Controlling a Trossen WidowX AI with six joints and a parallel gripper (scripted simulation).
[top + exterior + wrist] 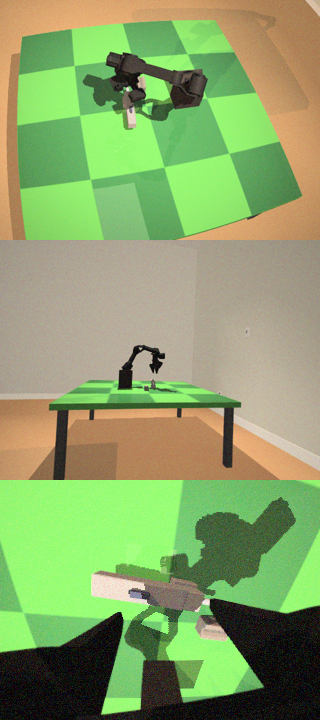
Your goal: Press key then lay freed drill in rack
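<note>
The drill is 20 mm behind my gripper tip, 50 mm to the right of it and 100 mm below it. Round my gripper tip: blue key 10 mm behind, 30 mm to the left, 100 mm below; then rack 100 mm behind, 160 mm to the right, 130 mm below; then steel block 20 mm behind, 10 mm to the left, 110 mm below.
</note>
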